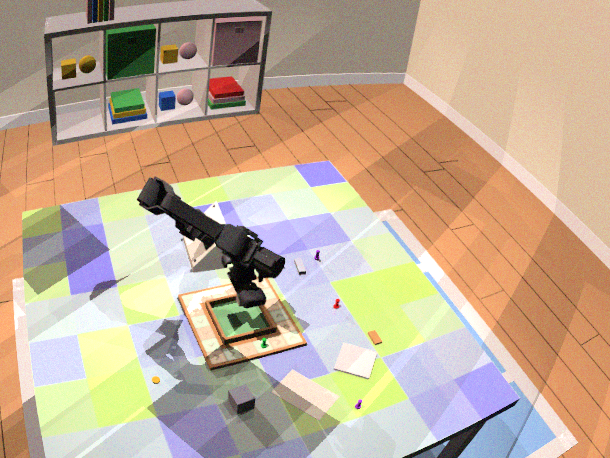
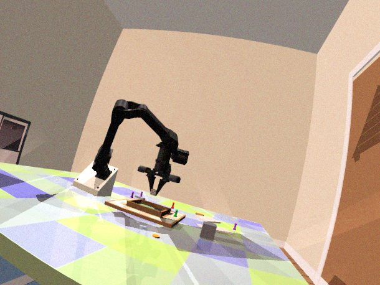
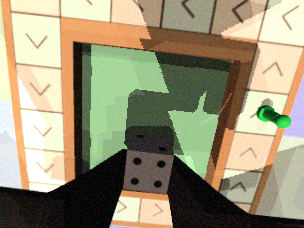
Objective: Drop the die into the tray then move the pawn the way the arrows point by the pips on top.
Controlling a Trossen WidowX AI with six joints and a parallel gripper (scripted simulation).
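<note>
My gripper tip is 11 cm short of the green pawn, 3 cm to the right of it and 6 cm above it. From my gripper tip the other things lie so: red pawn 1 cm ahead, 29 cm to the left, 7 cm below; white die right at my gripper tip; green tray floor 8 cm below.
</note>
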